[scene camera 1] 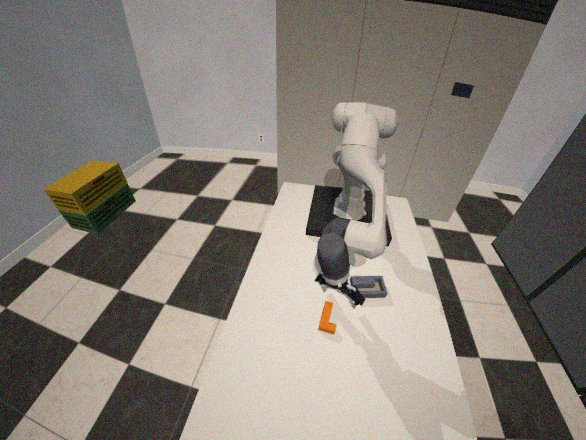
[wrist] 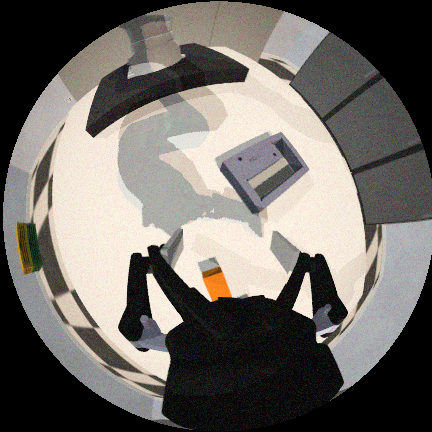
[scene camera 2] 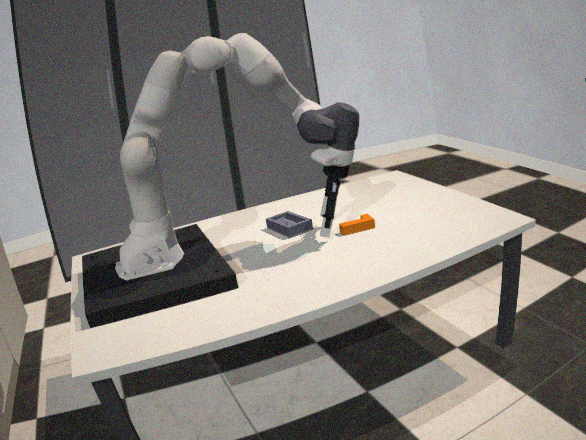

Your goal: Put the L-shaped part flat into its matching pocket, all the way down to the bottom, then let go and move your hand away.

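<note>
The orange L-shaped part (scene camera 1: 326,315) (scene camera 2: 356,226) (wrist: 219,287) lies flat on the table; in the scene camera 1 view its short leg is at the end away from the robot base and points right. In the wrist view its near end shows and the gripper body hides the rest. The grey-purple pocket tray (scene camera 1: 371,294) (scene camera 2: 300,229) (wrist: 240,189) sits apart from it, nearer the base, with its L-shaped pocket showing no part in it. My gripper (scene camera 1: 341,290) (scene camera 2: 326,232) (wrist: 227,239) is wide open and empty, low over the table, beside the part's base-side end.
The black base plate (scene camera 1: 318,212) (scene camera 2: 210,272) (wrist: 220,70) carries the arm at the far end of the white table (scene camera 1: 280,360) (scene camera 2: 400,225). A yellow and green crate stack (scene camera 1: 92,197) (wrist: 29,247) stands off to the left. Dark cabinets (scene camera 2: 170,125) (wrist: 345,100) stand beyond the table edge.
</note>
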